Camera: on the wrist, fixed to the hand. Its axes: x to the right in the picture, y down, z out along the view.
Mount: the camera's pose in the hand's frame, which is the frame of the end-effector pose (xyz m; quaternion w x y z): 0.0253 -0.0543 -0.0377 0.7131 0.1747 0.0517 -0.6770
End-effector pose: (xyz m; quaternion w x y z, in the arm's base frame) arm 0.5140 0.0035 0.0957 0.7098 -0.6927 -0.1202 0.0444
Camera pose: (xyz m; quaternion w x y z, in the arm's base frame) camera 0.5416 -0.0293 0.1520 0.6634 -0.2909 -0.5102 -0.4637
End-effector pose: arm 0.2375 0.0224 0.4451 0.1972 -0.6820 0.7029 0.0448
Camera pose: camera 0.2826 -0.0175 0.4823 0.2537 -0.9300 0.0575 -0.2596
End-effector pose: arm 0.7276 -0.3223 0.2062 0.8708 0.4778 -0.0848 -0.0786
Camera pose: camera 0.7576 -0.3258 0.1422 0.4887 0.5543 0.2943 -0.6061
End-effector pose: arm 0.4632 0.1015 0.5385 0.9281 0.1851 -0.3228 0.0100
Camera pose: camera 0.5132 0.0616 0.5082 0.6530 0.5122 -0.0551 -0.5552
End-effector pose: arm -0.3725 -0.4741 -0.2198 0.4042 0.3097 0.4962 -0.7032
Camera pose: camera -0.4309 -0.4351 -0.2286 0.2676 0.0081 -0.4615 0.8458
